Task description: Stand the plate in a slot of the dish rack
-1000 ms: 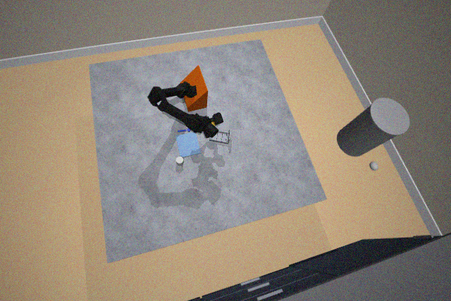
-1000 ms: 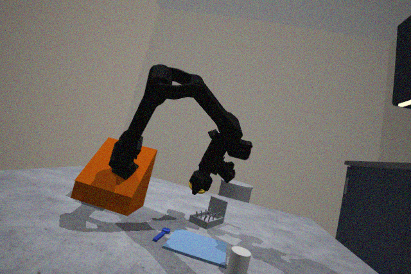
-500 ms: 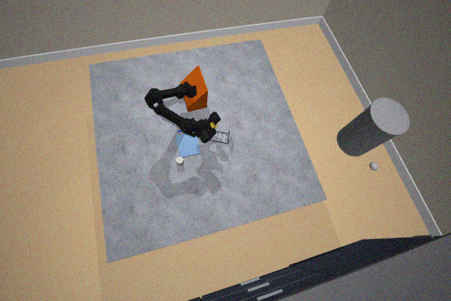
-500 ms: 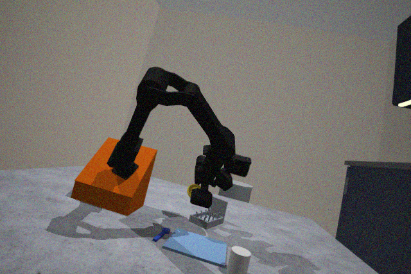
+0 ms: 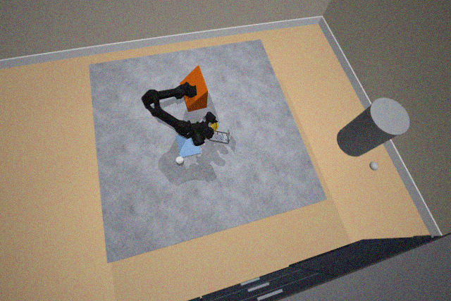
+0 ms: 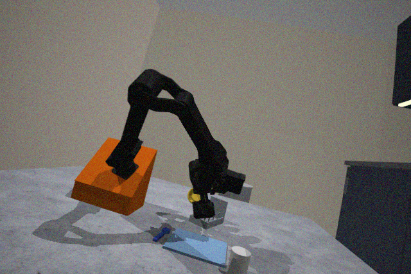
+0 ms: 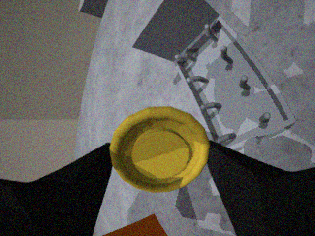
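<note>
Now: gripper tip 6 cm above the grey dish rack, 5 cm short of it and 3 cm to the right of it. Also, from my gripper tip: blue spoon: 19 cm to the right, 8 cm below, 2 cm behind; yellow plate: 1 cm to the right; white cup: 24 cm to the right, 19 cm ahead, 5 cm below.
</note>
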